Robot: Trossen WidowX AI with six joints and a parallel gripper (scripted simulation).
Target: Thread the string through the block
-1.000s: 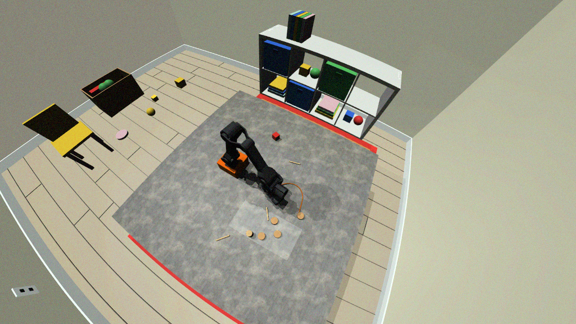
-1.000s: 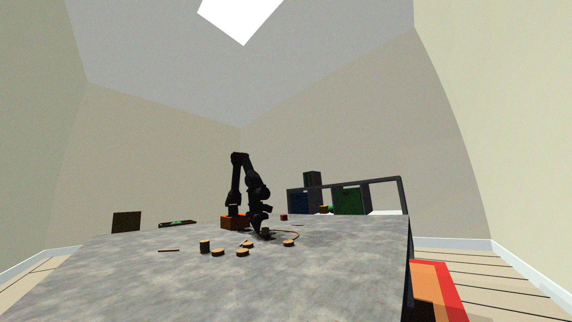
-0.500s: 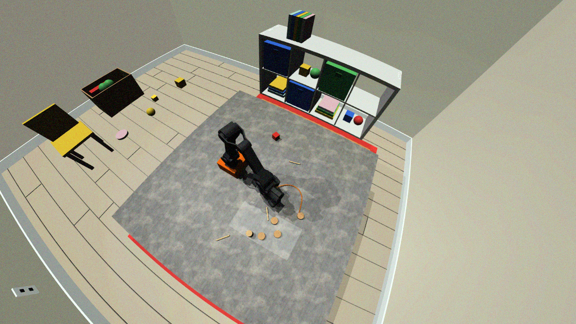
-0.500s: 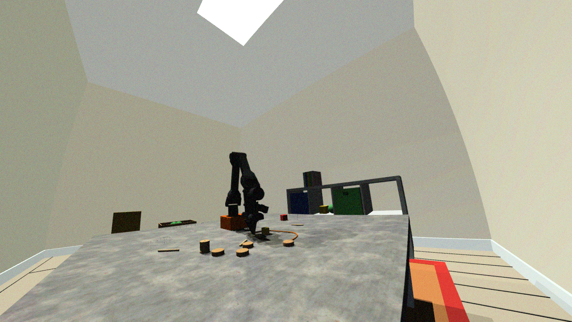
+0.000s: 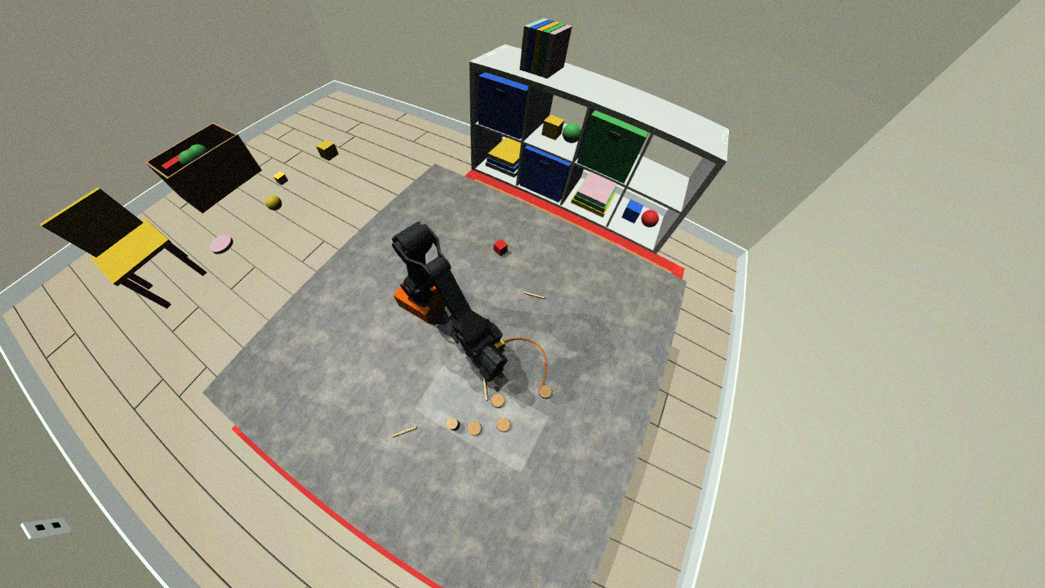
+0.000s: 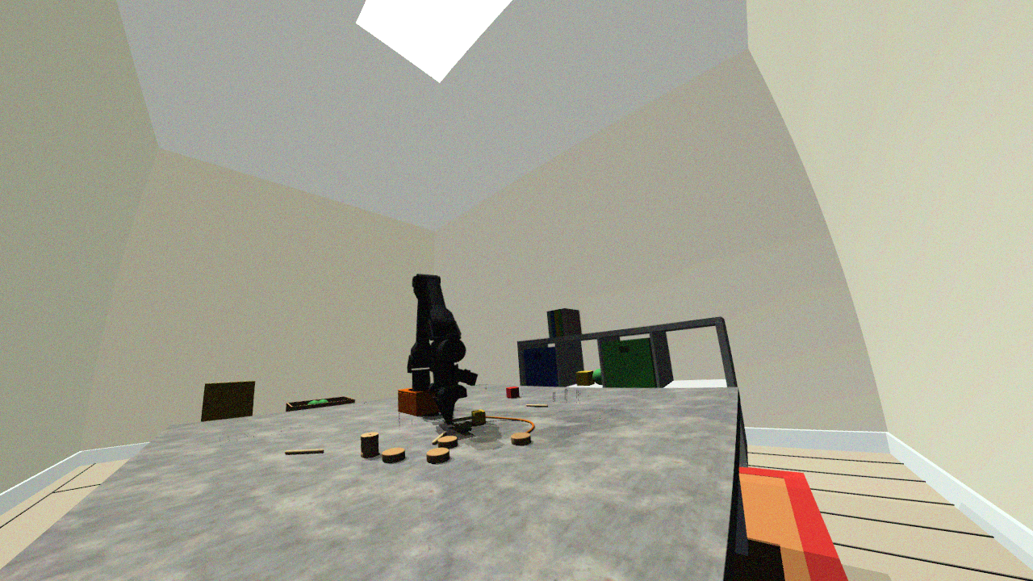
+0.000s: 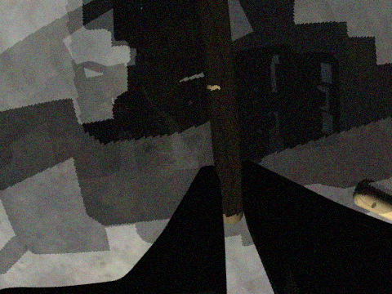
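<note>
My gripper tip is 7 cm to the right of the yellow wooden block, 3 cm short of it and 1 cm below it. From my gripper tip the other things lie so: round wooden button 24 cm ahead; then thin wooden stick 4 cm to the left, 2 cm ahead, 1 cm above; then short wooden cylinder 21 cm to the right, 3 cm ahead, 1 cm above.
</note>
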